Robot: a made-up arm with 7 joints.
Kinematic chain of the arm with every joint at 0, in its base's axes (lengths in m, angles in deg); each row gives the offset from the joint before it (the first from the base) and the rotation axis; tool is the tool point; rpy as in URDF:
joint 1: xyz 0 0 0.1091 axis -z
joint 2: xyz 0 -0.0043 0.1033 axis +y
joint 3: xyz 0 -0.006 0.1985 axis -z
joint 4: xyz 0 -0.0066 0.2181 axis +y
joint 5: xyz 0 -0.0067 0.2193 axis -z
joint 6: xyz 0 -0.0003 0.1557 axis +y
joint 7: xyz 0 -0.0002 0.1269 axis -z
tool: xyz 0 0 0 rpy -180 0 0
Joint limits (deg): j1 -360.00..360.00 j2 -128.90..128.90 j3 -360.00..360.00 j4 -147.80..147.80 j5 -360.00..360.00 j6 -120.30..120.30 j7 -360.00..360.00
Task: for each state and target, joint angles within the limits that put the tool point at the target. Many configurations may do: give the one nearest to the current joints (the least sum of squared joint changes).
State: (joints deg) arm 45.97 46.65 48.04 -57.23 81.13 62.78 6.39
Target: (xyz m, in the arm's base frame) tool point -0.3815 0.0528 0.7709
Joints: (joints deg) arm 15.14 5.33 12.19 -76.69 86.91 65.69 6.39
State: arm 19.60 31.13 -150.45 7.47 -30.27 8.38 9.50
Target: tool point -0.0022 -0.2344 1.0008
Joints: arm 42.20 36.28 -202.78 44.83 -34.72 27.77 9.50
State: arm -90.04 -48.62 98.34 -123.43 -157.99 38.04 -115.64
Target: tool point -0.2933 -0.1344 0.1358
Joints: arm -93.24 -60.65 67.18 -128.42 -164.58 33.59 -115.64
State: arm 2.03 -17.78 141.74 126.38 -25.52 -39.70 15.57
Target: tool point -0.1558 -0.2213 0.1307
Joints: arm -9.08 -22.64 134.38 147.80 -26.62 -4.83 15.57
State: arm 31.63 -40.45 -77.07 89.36 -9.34 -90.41 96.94
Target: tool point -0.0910 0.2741 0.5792
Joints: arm 8.82 -52.50 -60.01 123.67 -17.26 -111.07 96.94
